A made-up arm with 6 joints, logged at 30 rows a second.
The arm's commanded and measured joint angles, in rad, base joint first. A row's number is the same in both.
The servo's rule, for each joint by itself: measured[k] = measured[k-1] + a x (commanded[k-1-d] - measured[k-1]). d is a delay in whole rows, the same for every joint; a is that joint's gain. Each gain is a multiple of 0.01, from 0.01 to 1. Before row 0 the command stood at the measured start. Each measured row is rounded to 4 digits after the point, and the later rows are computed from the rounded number. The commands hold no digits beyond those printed.
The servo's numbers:
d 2
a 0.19 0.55 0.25 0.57 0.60 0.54
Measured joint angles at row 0:
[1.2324, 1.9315, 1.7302, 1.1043, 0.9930, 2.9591]
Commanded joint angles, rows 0 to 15:
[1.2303, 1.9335, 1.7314, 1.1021, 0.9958, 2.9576]
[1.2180, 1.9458, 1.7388, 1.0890, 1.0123, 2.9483]
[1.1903, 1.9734, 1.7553, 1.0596, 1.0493, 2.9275]
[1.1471, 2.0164, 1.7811, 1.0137, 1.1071, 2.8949]
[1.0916, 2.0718, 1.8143, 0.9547, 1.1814, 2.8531]
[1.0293, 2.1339, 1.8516, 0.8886, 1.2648, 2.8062]
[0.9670, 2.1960, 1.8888, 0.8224, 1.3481, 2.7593]
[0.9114, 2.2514, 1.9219, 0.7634, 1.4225, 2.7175]
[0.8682, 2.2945, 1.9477, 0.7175, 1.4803, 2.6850]
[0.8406, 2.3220, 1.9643, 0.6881, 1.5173, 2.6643]
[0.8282, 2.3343, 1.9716, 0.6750, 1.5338, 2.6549]
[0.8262, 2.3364, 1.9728, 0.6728, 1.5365, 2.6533]
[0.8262, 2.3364, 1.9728, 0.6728, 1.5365, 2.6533]
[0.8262, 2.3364, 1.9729, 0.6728, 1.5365, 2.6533]
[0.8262, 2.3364, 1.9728, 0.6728, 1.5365, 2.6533]
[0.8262, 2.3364, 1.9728, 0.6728, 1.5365, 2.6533]
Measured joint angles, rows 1 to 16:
[1.2324, 1.9315, 1.7302, 1.1043, 0.9930, 2.9591]
[1.2324, 1.9315, 1.7302, 1.1043, 0.9930, 2.9591]
[1.2320, 1.9326, 1.7305, 1.1030, 0.9947, 2.9583]
[1.2293, 1.9399, 1.7326, 1.0950, 1.0053, 2.9529]
[1.2219, 1.9583, 1.7383, 1.0748, 1.0317, 2.9392]
[1.2077, 1.9903, 1.7490, 1.0400, 1.0769, 2.9153]
[1.1856, 2.0351, 1.7653, 0.9914, 1.1396, 2.8817]
[1.1559, 2.0894, 1.7869, 0.9328, 1.2147, 2.8409]
[1.1200, 2.1480, 1.8124, 0.8699, 1.2947, 2.7968]
[1.0804, 2.2049, 1.8398, 0.8092, 1.3714, 2.7540]
[1.0401, 2.2542, 1.8668, 0.7569, 1.4367, 2.7167]
[1.0022, 2.2915, 1.8912, 0.7177, 1.4851, 2.6884]
[0.9691, 2.3150, 1.9113, 0.6934, 1.5143, 2.6703]
[0.9419, 2.3268, 1.9267, 0.6817, 1.5276, 2.6611]
[0.9199, 2.3321, 1.9382, 0.6766, 1.5329, 2.6569]
[0.9021, 2.3345, 1.9469, 0.6744, 1.5351, 2.6550]

